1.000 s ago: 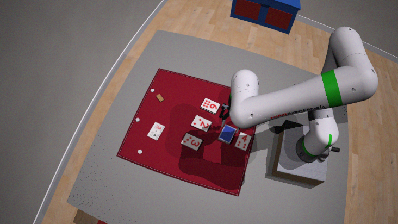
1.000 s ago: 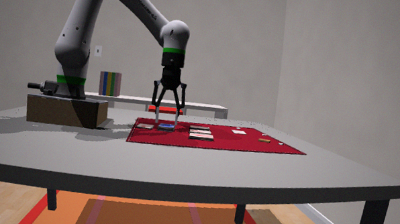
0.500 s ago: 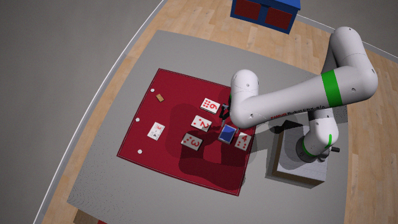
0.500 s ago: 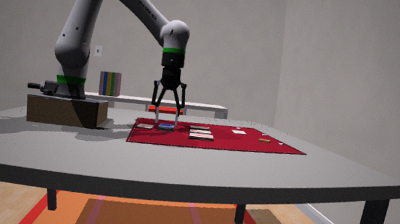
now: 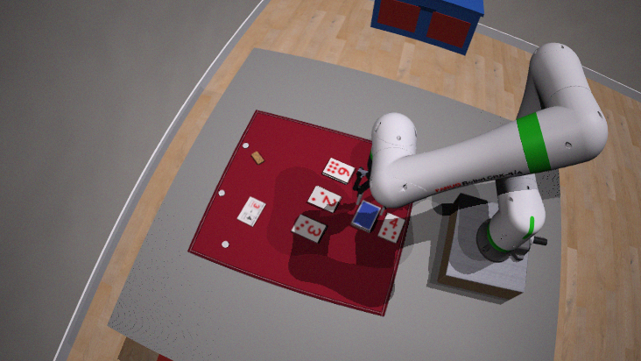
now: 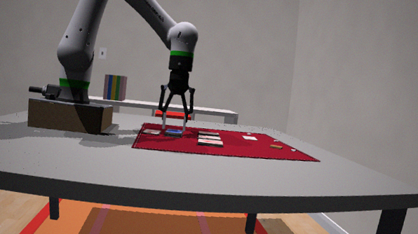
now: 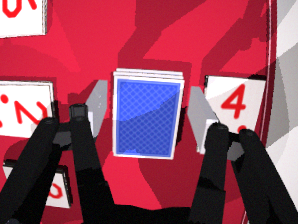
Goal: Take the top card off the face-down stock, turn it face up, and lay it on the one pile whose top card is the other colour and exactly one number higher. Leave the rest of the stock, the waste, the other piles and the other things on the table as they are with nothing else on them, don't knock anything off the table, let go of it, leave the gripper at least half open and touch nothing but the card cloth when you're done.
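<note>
Now: the black 5 card 10 mm ahead of my hand, 30 mm to the left of it and 40 mm below it. Round my hand: red card cloth: 180 mm ahead, 20 mm to the left, 70 mm below; brown block: 400 mm ahead, 100 mm to the right, 50 mm below.
</note>
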